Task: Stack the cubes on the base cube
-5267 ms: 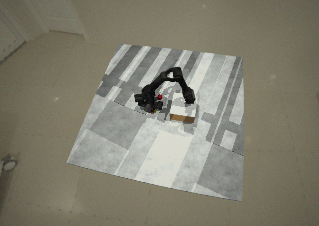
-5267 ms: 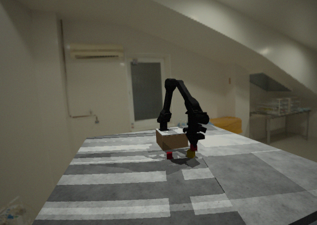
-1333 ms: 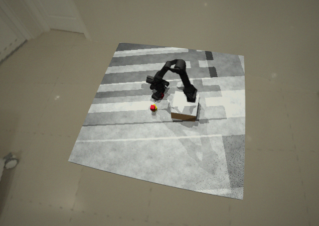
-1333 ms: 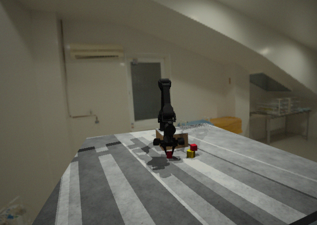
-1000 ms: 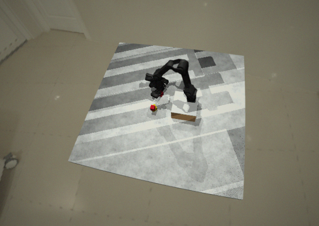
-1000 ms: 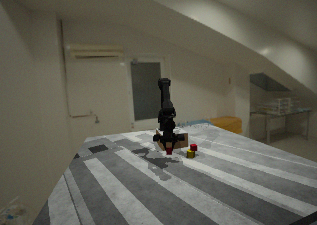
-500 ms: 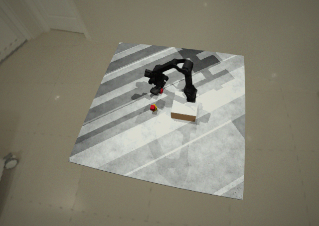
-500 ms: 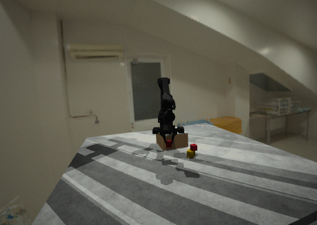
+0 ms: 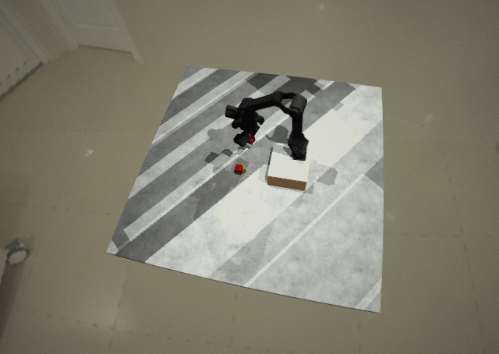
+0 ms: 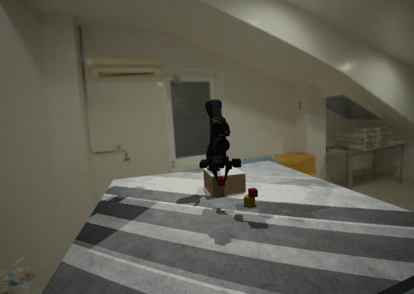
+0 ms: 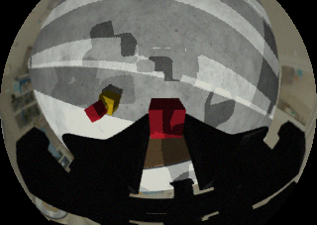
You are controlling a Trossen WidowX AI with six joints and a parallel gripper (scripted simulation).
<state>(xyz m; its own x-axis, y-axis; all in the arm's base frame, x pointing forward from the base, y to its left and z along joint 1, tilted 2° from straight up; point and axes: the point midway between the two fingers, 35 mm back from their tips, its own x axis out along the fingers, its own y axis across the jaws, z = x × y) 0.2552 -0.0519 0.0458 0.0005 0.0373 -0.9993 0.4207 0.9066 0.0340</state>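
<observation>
The red cube lies 40 mm ahead of my gripper tip, 140 mm to the left of it and 70 mm below it. The rest, counted from my gripper tip: yellow base cube: 40 mm ahead, 120 mm to the left, 100 mm below.
</observation>
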